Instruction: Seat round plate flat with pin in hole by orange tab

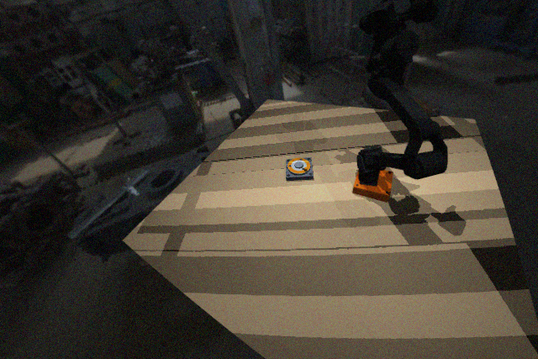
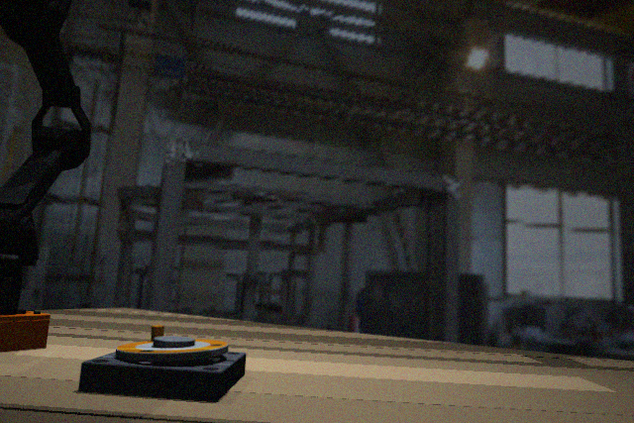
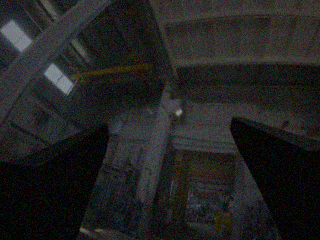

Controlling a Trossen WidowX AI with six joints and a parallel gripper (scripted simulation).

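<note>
My gripper tip is now 290 mm short of the round plate, 130 mm to the right of it and 600 mm above it. From my gripper tip the other things lie so: dark square base 310 mm ahead, 120 mm to the left, 620 mm below.
</note>
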